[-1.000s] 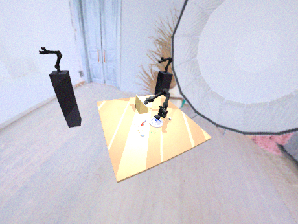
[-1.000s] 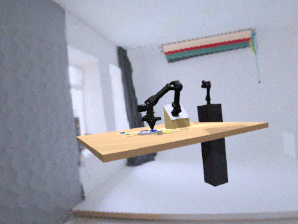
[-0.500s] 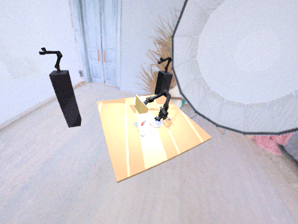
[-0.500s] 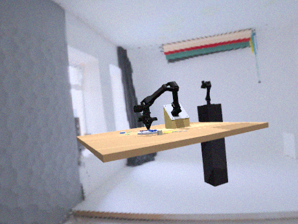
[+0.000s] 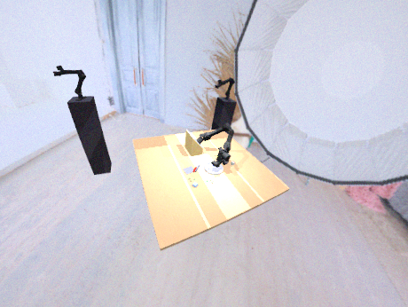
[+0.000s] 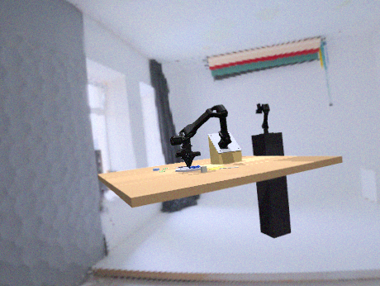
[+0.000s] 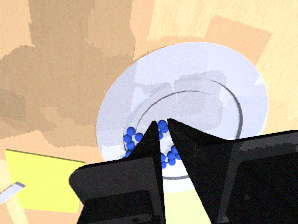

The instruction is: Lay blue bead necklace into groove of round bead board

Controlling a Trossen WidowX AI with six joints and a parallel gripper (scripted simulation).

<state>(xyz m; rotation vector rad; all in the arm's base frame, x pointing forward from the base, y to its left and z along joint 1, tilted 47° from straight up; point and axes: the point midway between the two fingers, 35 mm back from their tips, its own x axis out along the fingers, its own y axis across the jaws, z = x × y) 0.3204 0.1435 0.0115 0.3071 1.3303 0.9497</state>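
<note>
Now: gripper tip 40 mm to the left of the round bead board, 20 mm past it and 10 mm above it. From my gripper tip the other things lie so: yellow flat piece: 150 mm behind, 120 mm to the left, 20 mm below; then red-and-grey object: 220 mm to the right, 50 mm behind, 10 mm below; then white cylinder: 200 mm to the left, 20 mm behind.
</note>
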